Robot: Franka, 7 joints.
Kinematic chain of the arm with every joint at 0, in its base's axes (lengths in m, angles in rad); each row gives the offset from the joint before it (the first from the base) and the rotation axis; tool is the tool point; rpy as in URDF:
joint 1: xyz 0 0 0.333 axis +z
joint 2: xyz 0 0 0 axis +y
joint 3: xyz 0 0 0.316 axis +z
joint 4: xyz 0.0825 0 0 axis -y
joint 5: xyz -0.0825 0 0.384 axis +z
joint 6: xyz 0 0 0 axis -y
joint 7: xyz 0.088 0 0 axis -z
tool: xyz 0 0 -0.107 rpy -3.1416 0 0
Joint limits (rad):
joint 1: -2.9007..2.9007
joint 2: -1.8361..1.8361
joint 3: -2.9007..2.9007
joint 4: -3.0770..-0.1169
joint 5: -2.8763..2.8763
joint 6: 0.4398..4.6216
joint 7: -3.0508..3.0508
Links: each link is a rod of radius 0.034 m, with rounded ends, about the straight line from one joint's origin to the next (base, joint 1, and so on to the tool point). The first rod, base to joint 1, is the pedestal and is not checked.
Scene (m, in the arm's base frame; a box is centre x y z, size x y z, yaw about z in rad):
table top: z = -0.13
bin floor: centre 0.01 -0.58 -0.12 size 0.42 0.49 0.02 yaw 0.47
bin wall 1: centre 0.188 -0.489 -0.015 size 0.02 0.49 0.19 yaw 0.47
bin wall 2: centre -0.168 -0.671 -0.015 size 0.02 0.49 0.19 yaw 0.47
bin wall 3: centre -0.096 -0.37 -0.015 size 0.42 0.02 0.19 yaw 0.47
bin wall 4: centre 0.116 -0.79 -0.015 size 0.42 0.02 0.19 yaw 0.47
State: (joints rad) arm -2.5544 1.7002 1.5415 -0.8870 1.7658 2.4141 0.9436
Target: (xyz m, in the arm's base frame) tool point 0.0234 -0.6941 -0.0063
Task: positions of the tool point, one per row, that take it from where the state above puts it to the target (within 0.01 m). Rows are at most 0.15 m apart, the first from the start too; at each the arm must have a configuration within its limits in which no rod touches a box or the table.
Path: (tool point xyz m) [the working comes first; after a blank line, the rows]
Joints at the target: -2.4011 1.8361 1.2131 -1.3181 1.7761 2.5349 0.9436
Straight joint move there: touches bin wall 2.

1: -0.2194 -0.7647 0.2203
2: -0.0939 -0.7451 0.2038
3: 0.0234 -0.6941 0.1876
4: 0.0230 -0.7022 0.0905
5: 0.0234 -0.6941 -0.0063

